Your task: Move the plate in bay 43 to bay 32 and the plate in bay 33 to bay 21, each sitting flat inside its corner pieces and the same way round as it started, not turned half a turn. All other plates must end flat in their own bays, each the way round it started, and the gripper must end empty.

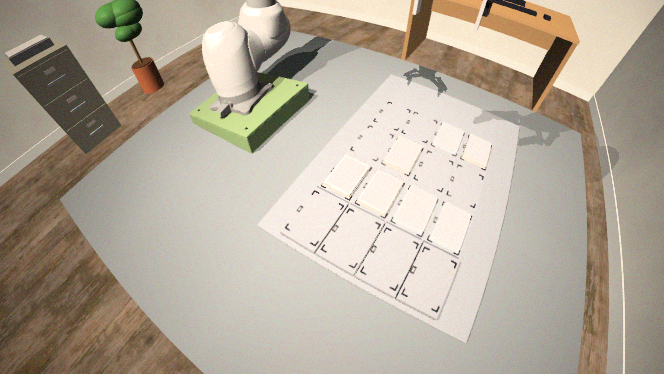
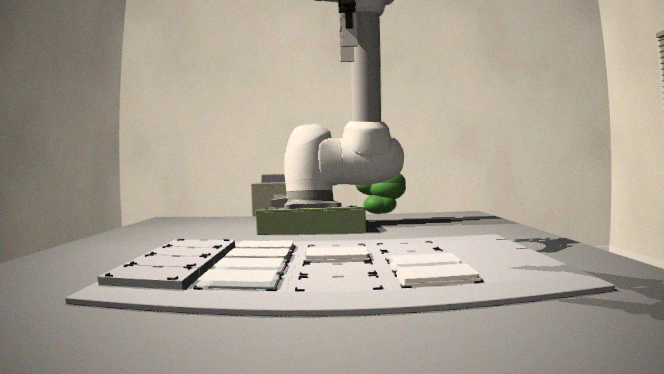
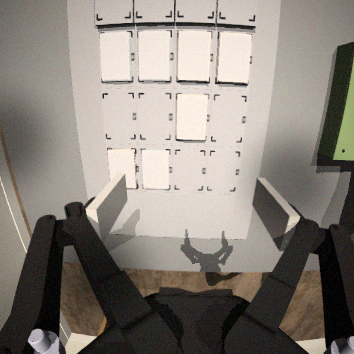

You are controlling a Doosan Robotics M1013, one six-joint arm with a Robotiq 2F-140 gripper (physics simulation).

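Places are measured from the arm's base along level axes (x ahead, y left, z up), in metres.
Pixels of known places: gripper, between the fingertips: (image 1: 445, 21) (image 2: 348, 54) (image 3: 189, 188); arm's base, origin of its link: (image 1: 241, 97) (image 2: 309, 207).
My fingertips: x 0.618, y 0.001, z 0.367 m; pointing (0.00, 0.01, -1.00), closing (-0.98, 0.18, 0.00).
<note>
Ahead of a thing's pixels: the offset from my fingertips to its top centre. Level surfaces: height alone.
Several cream plates lie flat in a grid of bays with black corner pieces; I cannot read bay numbers. A full row beside the raised bays includes a plate @(0.152 m back, 0.172 m right, 0.406 m down) (image 1: 346, 176) (image 3: 234, 58) nearest the robot base and a plate @(0.163 m ahead, 0.230 m right, 0.406 m down) (image 1: 450, 228) (image 2: 240, 276) (image 3: 116, 56) farthest from it. The middle row holds one plate @(0.017 m back, 0.030 m right, 0.406 m down) (image 1: 402, 154) (image 2: 336, 253) (image 3: 192, 117), second from the base side. The last row holds an outermost plate @(0.223 m ahead, 0.092 m left, 0.406 m down) (image 1: 476, 150) (image 2: 437, 274) (image 3: 123, 165) and its neighbour @(0.118 m ahead, 0.112 m left, 0.406 m down) (image 1: 448, 137) (image 2: 425, 259) (image 3: 156, 169). My gripper (image 1: 446, 20) (image 3: 189, 188) is open and empty, high above the board.
The raised row of bays (image 1: 345, 240) (image 2: 142, 285) edges the plate rows and holds no plates. The pale board @(0.420 m down) (image 1: 480, 295) (image 2: 310, 302) (image 3: 265, 100) lies on a grey mat @(0.430 m down) (image 1: 175, 215). The green robot base (image 1: 280, 117) (image 2: 310, 221) (image 3: 345, 120) stands beside it. A desk (image 1: 555, 30) stands behind.
</note>
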